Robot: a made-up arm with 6 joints.
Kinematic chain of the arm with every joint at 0, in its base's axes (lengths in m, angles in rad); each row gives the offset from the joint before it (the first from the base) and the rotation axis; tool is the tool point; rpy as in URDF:
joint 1: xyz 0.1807 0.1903 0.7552 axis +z
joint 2: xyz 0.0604 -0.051 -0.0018 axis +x
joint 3: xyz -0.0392 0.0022 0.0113 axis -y
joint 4: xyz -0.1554 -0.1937 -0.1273 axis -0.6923 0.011 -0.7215
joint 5: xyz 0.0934 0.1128 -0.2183 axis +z
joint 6: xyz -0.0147 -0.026 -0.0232 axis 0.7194 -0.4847 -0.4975
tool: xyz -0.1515 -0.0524 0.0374 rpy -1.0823 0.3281 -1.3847
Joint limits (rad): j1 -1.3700..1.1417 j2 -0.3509..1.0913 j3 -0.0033..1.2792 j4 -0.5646..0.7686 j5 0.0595..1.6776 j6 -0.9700..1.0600
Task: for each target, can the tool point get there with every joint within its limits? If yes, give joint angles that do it. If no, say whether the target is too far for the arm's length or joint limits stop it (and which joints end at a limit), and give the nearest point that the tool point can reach.
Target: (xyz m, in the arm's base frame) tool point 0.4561 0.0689 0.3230
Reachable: yes | joints -0.1563 0.5288 1.1363 0.5188 0.4032 0.7606
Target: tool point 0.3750 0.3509 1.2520
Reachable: no: joint limits stop it (at a limit: joint 1, joint 2, joint 3, joint 5) | nearest point 0.5286 0.3347 0.7980 | short by 0.480 m
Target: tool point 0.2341 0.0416 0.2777
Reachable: yes | joints -0.9668 0.4323 0.7711 0.2721 0.3559 0.8242
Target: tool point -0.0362 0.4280 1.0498
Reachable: no: joint limits stop it (at a limit: joint 1, joint 2, joint 3, joint 4, joint 5, joint 6) | nearest point -0.0810 0.2936 0.6063 | short by 0.466 m
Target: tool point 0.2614 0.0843 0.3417
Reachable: yes | joints -0.5262 0.7580 0.9273 0.6239 0.4437 -0.3268
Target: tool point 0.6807 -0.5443 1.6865
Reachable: no: too far | nearest point 0.4735 -0.2399 0.8071 | short by 0.953 m
